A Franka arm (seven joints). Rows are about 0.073 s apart.
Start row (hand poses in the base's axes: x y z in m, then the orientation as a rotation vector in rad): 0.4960 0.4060 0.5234 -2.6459 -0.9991 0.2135
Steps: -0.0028 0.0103 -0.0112 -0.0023 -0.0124 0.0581; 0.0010 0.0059 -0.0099 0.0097 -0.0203 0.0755; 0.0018 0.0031 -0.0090 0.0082 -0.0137 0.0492; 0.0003 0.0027 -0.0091 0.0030 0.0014 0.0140; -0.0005 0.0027 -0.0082 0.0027 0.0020 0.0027; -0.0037 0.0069 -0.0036 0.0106 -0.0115 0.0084; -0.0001 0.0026 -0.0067 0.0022 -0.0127 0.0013; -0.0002 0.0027 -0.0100 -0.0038 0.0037 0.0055; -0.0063 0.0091 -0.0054 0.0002 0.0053 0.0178
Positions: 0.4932 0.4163 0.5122 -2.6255 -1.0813 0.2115; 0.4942 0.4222 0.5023 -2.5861 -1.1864 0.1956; 0.4960 0.4253 0.4933 -2.5569 -1.2539 0.1833; 0.4963 0.4280 0.4842 -2.5456 -1.2709 0.1860; 0.4958 0.4307 0.4760 -2.5409 -1.2731 0.1872; 0.4921 0.4376 0.4724 -2.5317 -1.2858 0.1674; 0.4920 0.4402 0.4657 -2.5341 -1.2917 0.1503; 0.4918 0.4429 0.4557 -2.5325 -1.2983 0.1587; 0.4855 0.4520 0.4503 -2.5193 -1.3191 0.1689
